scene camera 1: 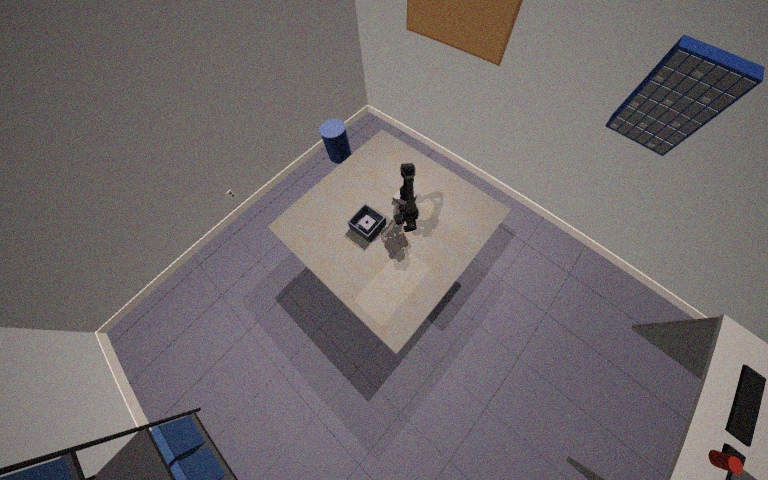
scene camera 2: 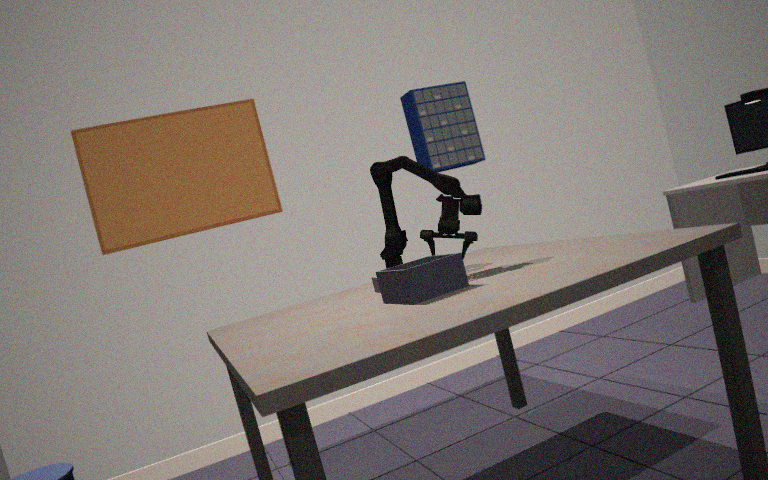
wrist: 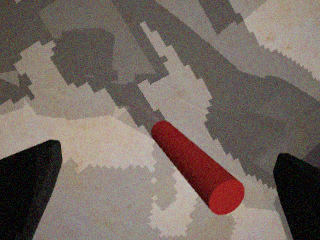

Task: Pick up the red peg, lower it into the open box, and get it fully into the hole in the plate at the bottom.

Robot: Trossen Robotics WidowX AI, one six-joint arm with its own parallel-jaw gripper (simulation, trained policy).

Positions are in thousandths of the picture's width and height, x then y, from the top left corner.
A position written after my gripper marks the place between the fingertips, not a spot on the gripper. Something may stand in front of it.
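My gripper (scene camera 2: 583,545). Red peg hidden from scene camera 2 by a dark box. Wrist view: my gripper (wrist: 533,665), the peg (wrist: 683,790).
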